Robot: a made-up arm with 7 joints.
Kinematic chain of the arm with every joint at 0, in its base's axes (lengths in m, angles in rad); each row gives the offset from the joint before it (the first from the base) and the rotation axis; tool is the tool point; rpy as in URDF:
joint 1: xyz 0 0 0.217 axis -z
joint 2: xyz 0 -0.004 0.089 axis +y
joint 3: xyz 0 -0.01 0.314 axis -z
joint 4: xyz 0 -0.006 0.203 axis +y
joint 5: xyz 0 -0.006 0.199 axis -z
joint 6: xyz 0 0 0.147 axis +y
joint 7: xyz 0 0 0.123 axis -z
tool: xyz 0 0 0 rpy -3.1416 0 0
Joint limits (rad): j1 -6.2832..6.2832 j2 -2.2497..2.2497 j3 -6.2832..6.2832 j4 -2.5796..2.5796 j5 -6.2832..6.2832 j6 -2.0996..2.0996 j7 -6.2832..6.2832
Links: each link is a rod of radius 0.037 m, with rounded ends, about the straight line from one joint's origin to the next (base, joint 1, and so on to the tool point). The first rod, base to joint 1, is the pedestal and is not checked.
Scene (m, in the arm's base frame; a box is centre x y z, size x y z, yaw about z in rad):
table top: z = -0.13
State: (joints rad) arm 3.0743 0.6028 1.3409 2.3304 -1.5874 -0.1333 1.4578
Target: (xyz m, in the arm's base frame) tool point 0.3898 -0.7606 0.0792
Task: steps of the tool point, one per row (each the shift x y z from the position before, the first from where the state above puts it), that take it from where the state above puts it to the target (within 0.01 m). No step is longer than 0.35 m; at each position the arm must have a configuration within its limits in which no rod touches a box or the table.
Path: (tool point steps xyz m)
1: -0.1922 -0.0556 -0.0077
2: -0.1618 -0.1555 -0.0246
3: -0.0816 -0.2319 -0.0404
4: 0.0301 -0.2620 -0.0529
5: 0.1462 -0.2369 -0.0604
6: 0.2397 -0.1620 -0.0623
7: 0.2911 -0.0556 -0.0590
8: 0.2928 0.0592 -0.0516

